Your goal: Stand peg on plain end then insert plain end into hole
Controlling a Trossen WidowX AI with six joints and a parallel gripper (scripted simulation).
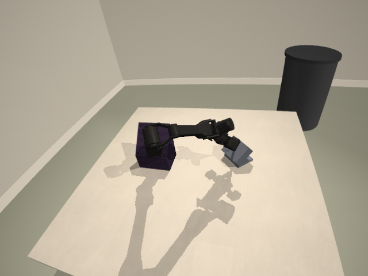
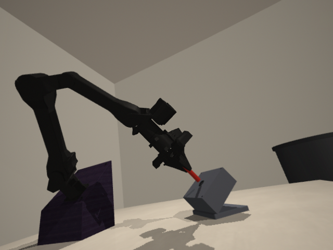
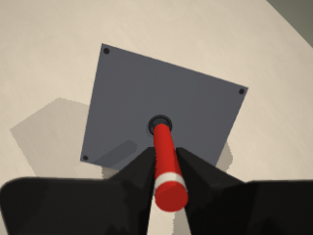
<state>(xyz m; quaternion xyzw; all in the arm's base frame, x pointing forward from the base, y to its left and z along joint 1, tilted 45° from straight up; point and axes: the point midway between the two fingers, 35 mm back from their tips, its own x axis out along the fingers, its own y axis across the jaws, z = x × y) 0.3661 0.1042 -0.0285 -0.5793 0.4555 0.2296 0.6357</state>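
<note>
The red peg lies 10 mm behind my gripper tip, 10 mm to the right of it and 10 mm above it. From my gripper tip the other things lie so: grey sloped panel (30 mm ahead, 30 mm to the left, 60 mm below).
</note>
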